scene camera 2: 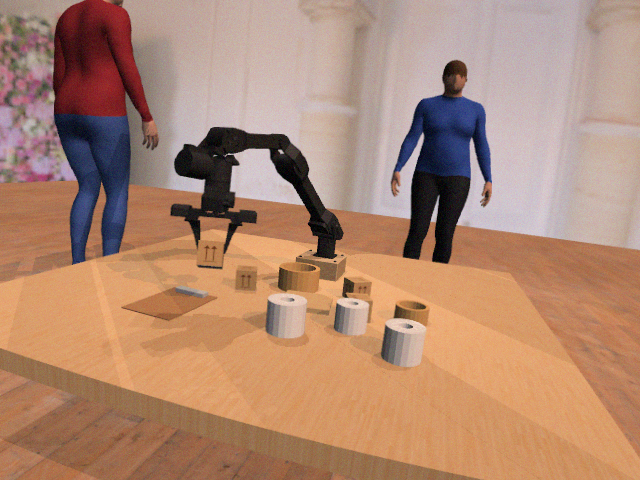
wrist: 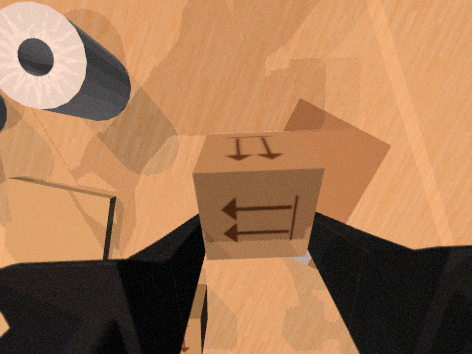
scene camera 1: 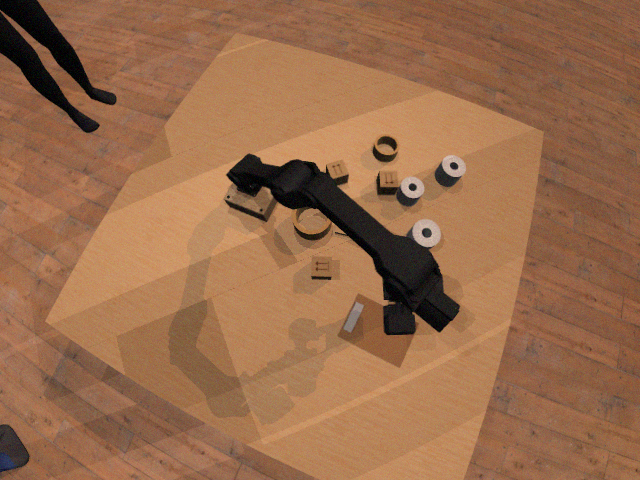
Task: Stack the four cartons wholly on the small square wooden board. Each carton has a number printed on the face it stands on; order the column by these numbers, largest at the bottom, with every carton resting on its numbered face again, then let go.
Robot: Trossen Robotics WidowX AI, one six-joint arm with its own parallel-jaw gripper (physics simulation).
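Frame: origin at the arm's base, x back, y right, z up, level; millimetres.
Where they show: gripper, fingertip midpoint: (scene camera 2: 211,252) (wrist: 253,216); arm's base, origin of the base link: (scene camera 2: 325,255) (scene camera 1: 250,184).
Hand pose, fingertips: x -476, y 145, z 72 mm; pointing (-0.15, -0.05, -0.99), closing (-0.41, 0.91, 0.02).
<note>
Each offset is from my fingertips to the top centre of the thing. "pt": to the spot under its first point.
My gripper (scene camera 2: 211,250) (wrist: 253,216) is shut on a brown carton @[dx -15, dy -7, dz +33 mm] (scene camera 2: 210,255) (wrist: 257,210), held upright in the air, its arrows pointing up in scene camera 2. In scene camera 1 the gripper's body hides the fingers and this carton. Three other cartons stand on the table: one @[dx +188, dy -5, dz -75 mm] (scene camera 1: 321,267) (scene camera 2: 246,277) (wrist: 196,325) is nearest the gripper, one @[dx +262, dy -292, dz -75 mm] (scene camera 1: 337,171) (scene camera 2: 356,285) is by the upper arm, and one @[dx +110, dy -324, dz -75 mm] (scene camera 1: 387,180) (scene camera 2: 362,297) is beside a white roll. The light square board @[dx +148, dy -191, dz -117 mm] (scene camera 2: 319,302) (wrist: 60,215) lies bare where it shows; the arm mostly hides it in scene camera 1. Printed numbers are not visible.
A brown sheet @[dx -21, dy +85, dz -117 mm] (scene camera 1: 382,346) (scene camera 2: 160,304) (wrist: 350,165) with a grey bar @[pt dx +54, dy +81, dz -117 mm] (scene camera 1: 354,317) (scene camera 2: 191,291) lies below the gripper. A large ring @[dx +270, dy -126, dz -70 mm] (scene camera 1: 311,233) (scene camera 2: 298,279), a smaller ring @[dx +155, dy -447, dz -87 mm] (scene camera 1: 385,156) (scene camera 2: 410,314) and three white rolls stand around the board and cartons. Two people stand beyond the table.
</note>
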